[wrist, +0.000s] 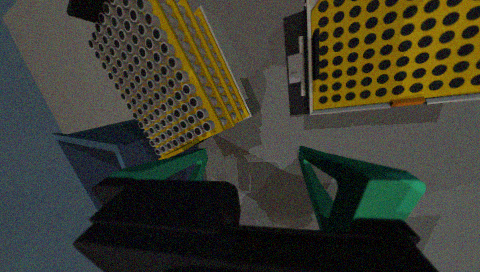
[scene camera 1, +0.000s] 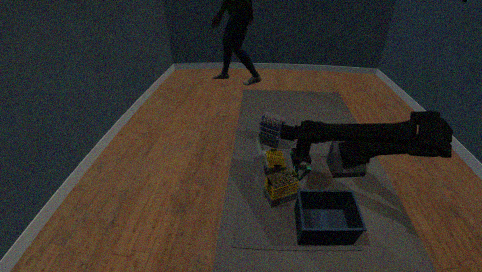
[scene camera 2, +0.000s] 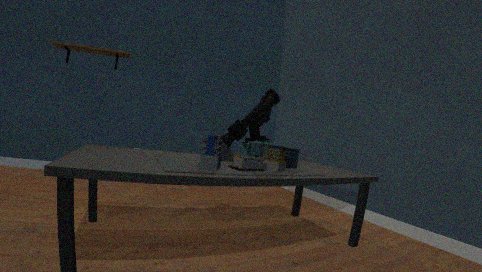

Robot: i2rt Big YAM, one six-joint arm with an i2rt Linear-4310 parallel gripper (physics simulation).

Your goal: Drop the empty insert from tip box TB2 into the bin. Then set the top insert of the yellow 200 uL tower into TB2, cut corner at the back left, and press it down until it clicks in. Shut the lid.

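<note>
Tip box TB2 [scene camera 1: 275,159] [scene camera 2: 250,163] holds a yellow insert [wrist: 395,55] with dark, empty holes. An orange latch [wrist: 407,102] shows on its near rim in the wrist view. Its clear lid appears raised in scene camera 2, though details are dim. The yellow tower [scene camera 1: 281,185] [scene camera 2: 276,154] [wrist: 150,70] stands beside TB2, its stacked inserts carrying grey-rimmed tips on top. My gripper [scene camera 1: 301,172] [wrist: 250,152] is open and empty, above the table near the two. In the wrist view its green fingertips are below the gap between tower and TB2. The dark blue bin [scene camera 1: 330,237] [wrist: 90,155] stands beside the tower.
A blue-and-grey tower [scene camera 1: 270,131] [scene camera 2: 212,146] stands on the other side of TB2 from the yellow tower. A grey block [scene camera 1: 345,167] is near the arm's base. A person [scene camera 1: 237,37] is beyond the table. A wall shelf [scene camera 2: 92,49] hangs at the back.
</note>
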